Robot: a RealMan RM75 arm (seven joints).
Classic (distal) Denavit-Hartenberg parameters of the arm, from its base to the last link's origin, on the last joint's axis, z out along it. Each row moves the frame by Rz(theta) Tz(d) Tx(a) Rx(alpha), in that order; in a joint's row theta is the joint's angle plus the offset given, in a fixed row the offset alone. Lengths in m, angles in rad.
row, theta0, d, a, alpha
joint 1, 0, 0.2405, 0, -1.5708
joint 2, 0, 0, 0, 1.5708
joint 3, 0, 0.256, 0, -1.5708
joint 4, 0, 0, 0, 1.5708
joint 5, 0, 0.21, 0, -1.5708
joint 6, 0, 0, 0, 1.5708
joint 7, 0, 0.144, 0, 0
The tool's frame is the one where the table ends.
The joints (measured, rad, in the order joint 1, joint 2, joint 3, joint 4, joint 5, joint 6, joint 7), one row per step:
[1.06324, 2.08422, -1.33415, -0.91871, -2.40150, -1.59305, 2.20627]
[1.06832, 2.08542, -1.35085, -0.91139, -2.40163, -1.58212, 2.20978]
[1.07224, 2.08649, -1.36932, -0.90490, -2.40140, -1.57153, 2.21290]
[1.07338, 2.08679, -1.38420, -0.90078, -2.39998, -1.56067, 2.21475]
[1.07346, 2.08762, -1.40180, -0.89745, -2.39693, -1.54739, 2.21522]
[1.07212, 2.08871, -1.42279, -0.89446, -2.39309, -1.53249, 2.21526]
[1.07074, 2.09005, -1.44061, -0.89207, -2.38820, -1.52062, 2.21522]
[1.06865, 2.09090, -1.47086, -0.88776, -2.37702, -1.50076, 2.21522]
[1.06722, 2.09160, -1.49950, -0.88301, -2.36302, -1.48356, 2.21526]
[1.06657, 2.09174, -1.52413, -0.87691, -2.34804, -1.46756, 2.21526]
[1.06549, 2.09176, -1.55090, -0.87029, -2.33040, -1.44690, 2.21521]
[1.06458, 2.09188, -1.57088, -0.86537, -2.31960, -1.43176, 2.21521]
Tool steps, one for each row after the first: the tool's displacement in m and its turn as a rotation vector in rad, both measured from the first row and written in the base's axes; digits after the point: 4 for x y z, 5 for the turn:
[-0.0006, -0.0002, -0.0031, -0.00053, -0.01026, 0.00687]
[-0.0007, -0.0007, -0.0062, -0.00178, -0.02147, 0.01447]
[-0.0005, -0.0008, -0.0085, -0.00046, -0.02829, 0.02067]
[-0.0003, -0.0012, -0.0113, 0.00058, -0.03408, 0.02960]
[0.0003, -0.0019, -0.0146, 0.00099, -0.04071, 0.03987]
[0.0007, -0.0028, -0.0176, -0.00033, -0.04486, 0.04800]
[0.0012, -0.0043, -0.0223, -0.00282, -0.05012, 0.06094]
[0.0015, -0.0062, -0.0268, -0.00802, -0.05296, 0.07161]
[0.0018, -0.0078, -0.0308, -0.01284, -0.05326, 0.07898]
[0.0020, -0.0093, -0.0352, -0.01565, -0.05103, 0.08689]
[0.0025, -0.0103, -0.0384, -0.01715, -0.05154, 0.09303]

